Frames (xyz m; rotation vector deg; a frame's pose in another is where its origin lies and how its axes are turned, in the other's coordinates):
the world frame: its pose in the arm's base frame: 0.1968 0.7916 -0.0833 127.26 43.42 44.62
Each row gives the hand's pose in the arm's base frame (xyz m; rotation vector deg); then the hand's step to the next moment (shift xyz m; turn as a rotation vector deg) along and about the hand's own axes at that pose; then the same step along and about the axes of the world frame.
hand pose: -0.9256 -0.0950 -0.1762 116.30 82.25 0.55
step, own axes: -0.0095 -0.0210 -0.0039 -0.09 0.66 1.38
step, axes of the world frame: -0.0177 -0.0086 -0.0126 -0.17 0.31 1.49
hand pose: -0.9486 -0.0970 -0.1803 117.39 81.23 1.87
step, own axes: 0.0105 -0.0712 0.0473 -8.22 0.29 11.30
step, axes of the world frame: -0.0482 -0.0684 0.0204 -9.93 3.48 9.20
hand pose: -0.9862 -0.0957 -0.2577 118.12 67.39 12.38
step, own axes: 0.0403 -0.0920 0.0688 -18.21 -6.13 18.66
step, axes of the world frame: -0.0248 -0.1040 0.0582 -23.30 2.15 13.04
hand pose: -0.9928 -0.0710 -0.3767 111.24 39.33 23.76
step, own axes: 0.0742 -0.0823 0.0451 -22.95 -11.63 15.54
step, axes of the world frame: 0.0390 -0.0778 0.0821 -28.22 -3.16 9.87
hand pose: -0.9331 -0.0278 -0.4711 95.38 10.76 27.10
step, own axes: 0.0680 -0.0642 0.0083 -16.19 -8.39 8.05
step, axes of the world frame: 0.0526 -0.0323 0.0707 -18.81 -4.18 5.08
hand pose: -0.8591 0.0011 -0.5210 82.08 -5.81 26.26
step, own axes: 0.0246 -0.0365 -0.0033 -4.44 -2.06 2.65
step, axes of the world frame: 0.0193 -0.0128 0.0376 -5.35 -0.68 1.38
